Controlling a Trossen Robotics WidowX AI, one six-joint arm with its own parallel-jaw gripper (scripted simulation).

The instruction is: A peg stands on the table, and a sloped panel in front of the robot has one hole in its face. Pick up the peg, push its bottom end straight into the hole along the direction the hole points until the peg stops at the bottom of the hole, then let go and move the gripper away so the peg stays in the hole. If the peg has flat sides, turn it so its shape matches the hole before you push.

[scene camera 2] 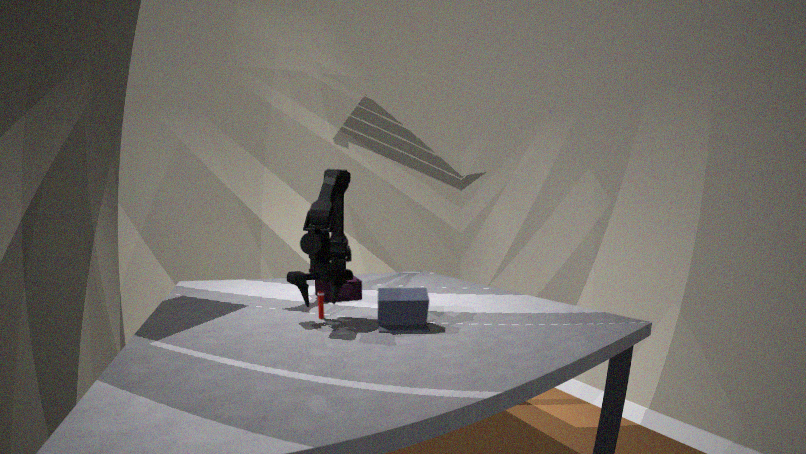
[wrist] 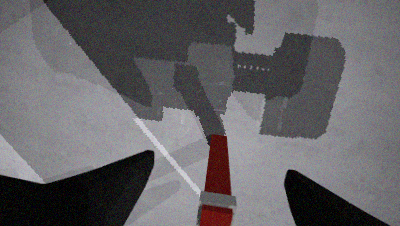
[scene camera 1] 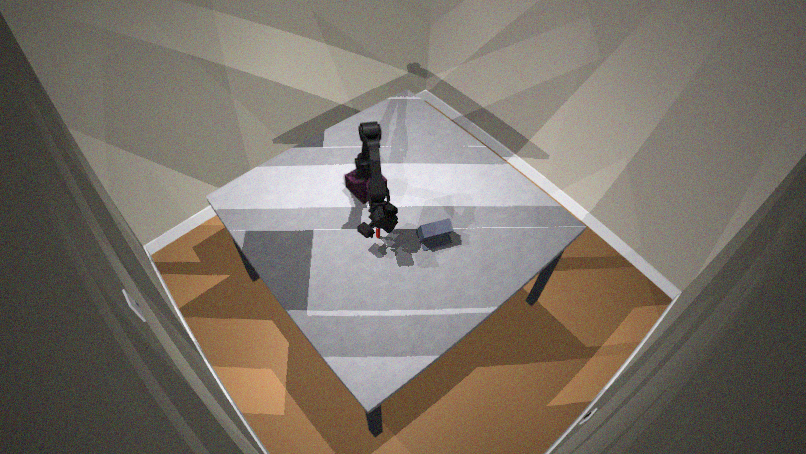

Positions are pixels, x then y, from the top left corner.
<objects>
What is the gripper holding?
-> Nothing.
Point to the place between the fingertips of the gripper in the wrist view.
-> At 218, 167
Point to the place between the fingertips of the gripper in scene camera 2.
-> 321, 305
</objects>
